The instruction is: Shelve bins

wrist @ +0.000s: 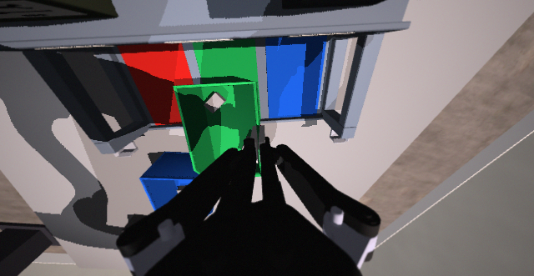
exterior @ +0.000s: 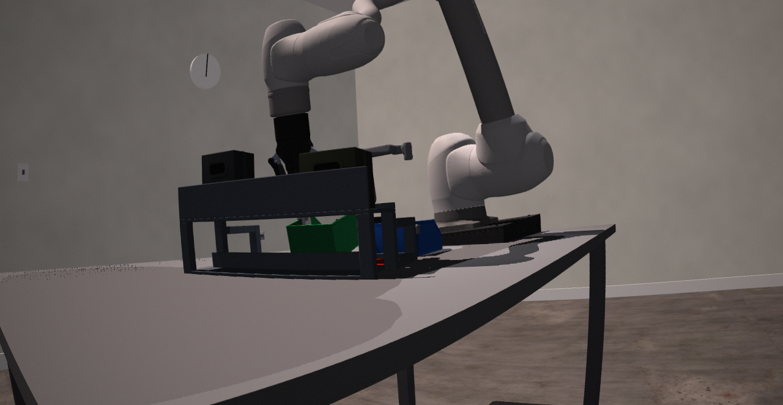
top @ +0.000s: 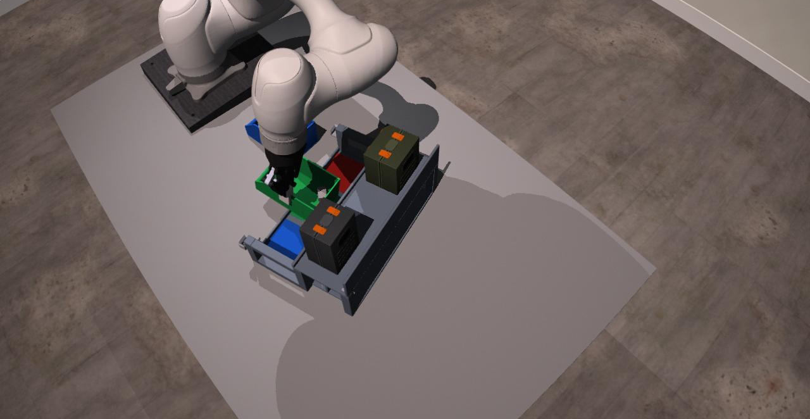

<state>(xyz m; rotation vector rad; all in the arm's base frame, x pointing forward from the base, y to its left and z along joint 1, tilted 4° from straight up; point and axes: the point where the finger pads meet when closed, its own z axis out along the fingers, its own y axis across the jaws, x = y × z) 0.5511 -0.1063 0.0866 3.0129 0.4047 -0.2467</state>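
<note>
My hand is 20 mm past the green bin, 40 mm to the right of it and 40 mm above it. The rest, counted from my hand: olive case 130 mm ahead, 200 mm to the left, 50 mm above; then black case 190 mm ahead, 20 mm to the right, 70 mm above; then blue bin 210 mm behind, 130 mm to the left, 60 mm below.
</note>
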